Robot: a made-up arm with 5 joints.
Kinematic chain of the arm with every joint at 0, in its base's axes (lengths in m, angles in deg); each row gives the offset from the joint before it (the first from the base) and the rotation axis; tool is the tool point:
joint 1: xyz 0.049 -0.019 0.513 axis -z
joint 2: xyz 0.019 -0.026 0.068 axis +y
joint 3: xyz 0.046 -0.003 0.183 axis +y
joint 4: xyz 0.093 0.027 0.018 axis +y
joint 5: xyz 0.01 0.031 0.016 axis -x
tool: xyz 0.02 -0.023 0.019
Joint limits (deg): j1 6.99..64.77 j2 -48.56..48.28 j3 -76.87..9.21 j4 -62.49..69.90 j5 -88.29..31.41
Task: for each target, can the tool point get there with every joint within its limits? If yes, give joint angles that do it. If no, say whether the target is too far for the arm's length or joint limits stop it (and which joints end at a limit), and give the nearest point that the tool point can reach.
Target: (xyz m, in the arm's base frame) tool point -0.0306 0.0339 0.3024
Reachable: no: joint limits stop it (at a limit: joint 1, joint 2, joint 3, joint 5) | nearest point 0.2768 -0.0375 0.5794 | short by 0.420 m
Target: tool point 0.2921 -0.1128 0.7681
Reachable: yes | joints 21.04 27.04 -26.45 -13.88 -28.62
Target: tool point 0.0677 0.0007 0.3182
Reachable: no: joint limits stop it (at a limit: joint 1, joint 2, joint 3, joint 5) | nearest point 0.2801 -0.0379 0.5762 | short by 0.336 m
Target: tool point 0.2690 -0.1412 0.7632
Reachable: yes | joints 29.52 35.69 -36.27 -51.38 -13.92
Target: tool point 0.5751 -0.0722 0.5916
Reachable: no: too far | nearest point 0.3786 -0.0523 0.6359 | short by 0.202 m
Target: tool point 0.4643 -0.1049 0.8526
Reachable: no: too far | nearest point 0.3420 -0.0796 0.7689 | short by 0.150 m
